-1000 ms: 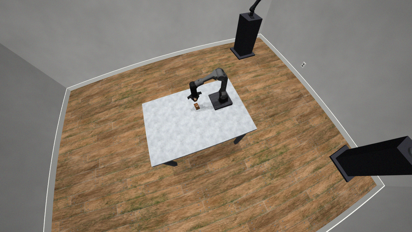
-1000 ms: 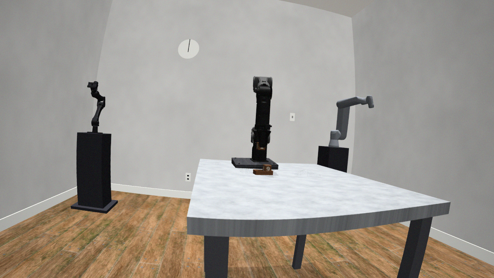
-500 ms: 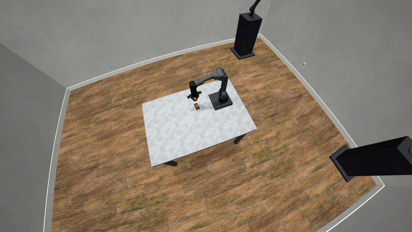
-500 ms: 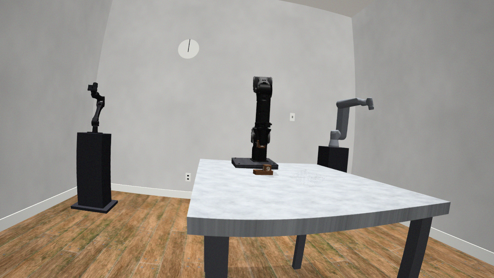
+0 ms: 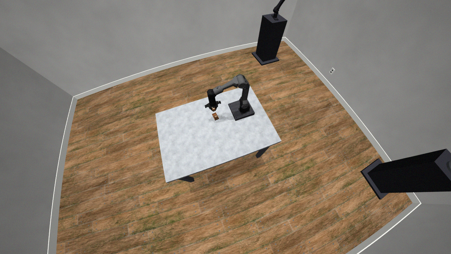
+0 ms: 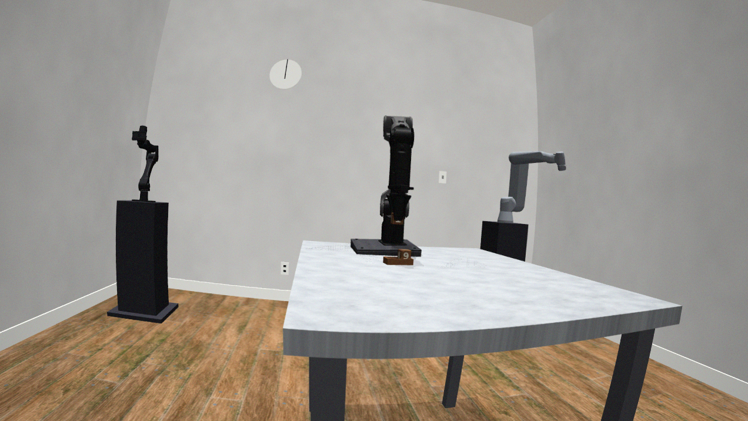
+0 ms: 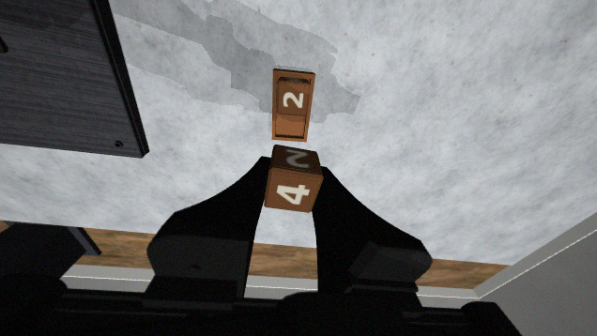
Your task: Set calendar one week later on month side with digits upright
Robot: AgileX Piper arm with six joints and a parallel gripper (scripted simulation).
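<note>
Now: hand 1 cm to the right of the tray and 12 cm above it. The rest, counted from my hand: brown cube right at my hand.
</note>
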